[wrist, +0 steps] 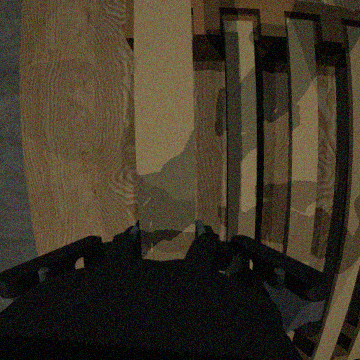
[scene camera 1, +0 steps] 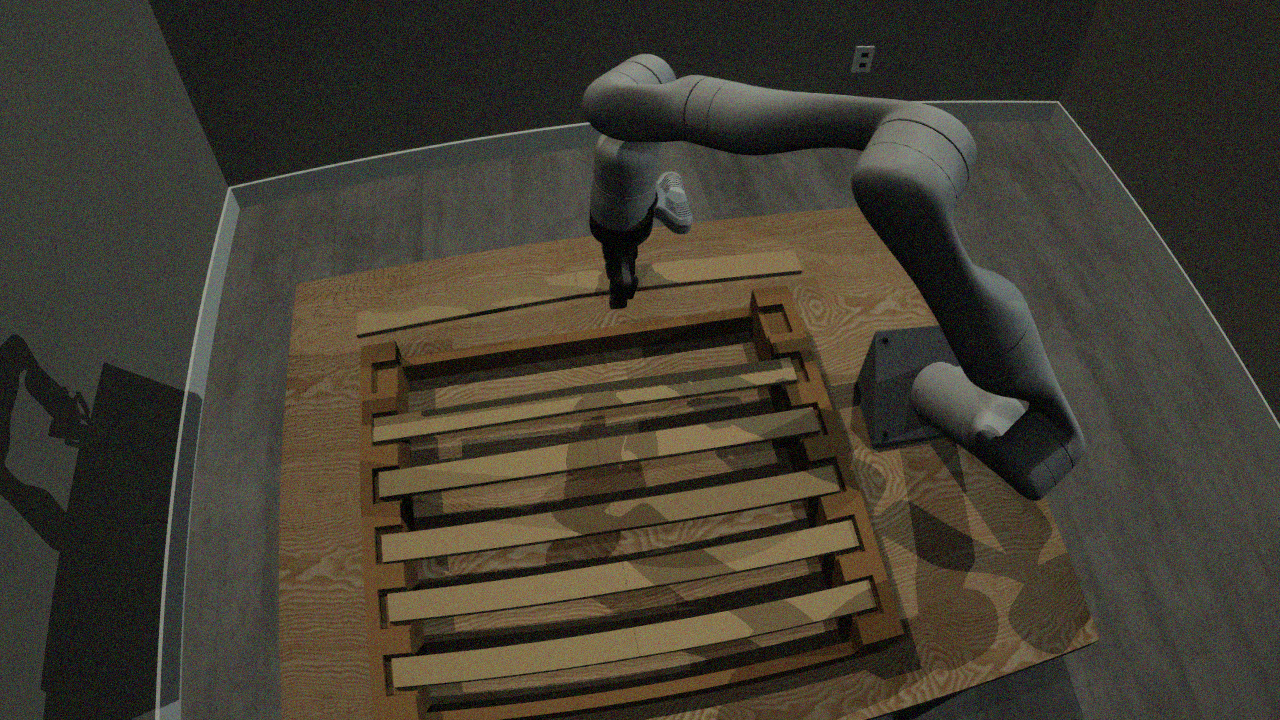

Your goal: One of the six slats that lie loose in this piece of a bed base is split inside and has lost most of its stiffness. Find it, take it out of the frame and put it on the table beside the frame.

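A long pale slat (scene camera 1: 729,266) (wrist: 164,90) is held level at the back, beyond the frame's far rail. My gripper (scene camera 1: 619,300) (wrist: 170,230) is shut on it near its middle, one finger at each long edge. In the wrist view the slat passes over a corner of the brown frame (scene camera 1: 881,625) (wrist: 207,17), so it appears raised above it. The frame's farthest pair of end pockets, such as the right one (scene camera 1: 775,318), is empty. Several other slats lie in the frame, the nearest to the empty pockets being this slat (scene camera 1: 581,409) (wrist: 248,190).
The wooden table (scene camera 1: 322,519) (wrist: 75,125) extends behind the frame to its back edge, with the floor (scene camera 1: 447,214) (wrist: 10,150) beyond. The arm's grey base block (scene camera 1: 881,394) stands right of the frame. The arm arches over the table's right and back parts and casts shadows across the slats.
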